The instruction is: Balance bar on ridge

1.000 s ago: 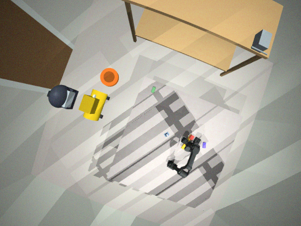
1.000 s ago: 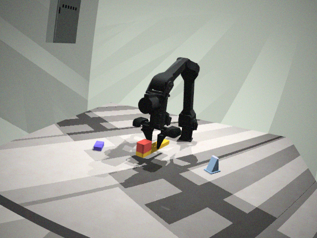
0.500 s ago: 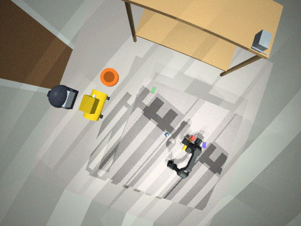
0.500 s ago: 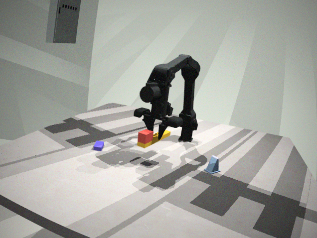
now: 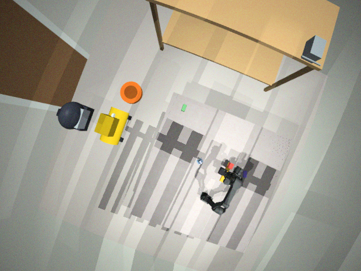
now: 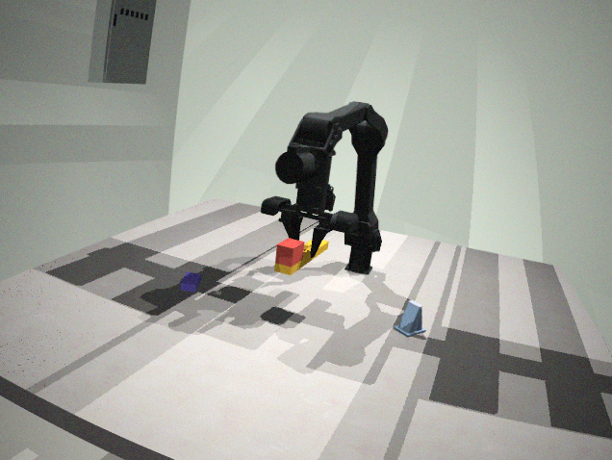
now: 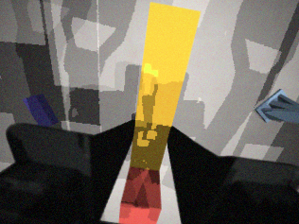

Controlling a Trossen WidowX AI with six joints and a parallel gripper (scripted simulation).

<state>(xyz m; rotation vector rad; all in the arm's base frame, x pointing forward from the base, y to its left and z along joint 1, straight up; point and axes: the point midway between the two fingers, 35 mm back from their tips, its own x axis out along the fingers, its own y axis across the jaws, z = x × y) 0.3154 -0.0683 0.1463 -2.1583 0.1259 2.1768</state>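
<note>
Right now the ridge is 240 mm to the left of my gripper tip and 50 mm below it. Also, from my gripper tip: small purple block: 30 mm ahead, 230 mm to the right, 100 mm below; small green block: 420 mm ahead, 570 mm to the left, 100 mm below.
</note>
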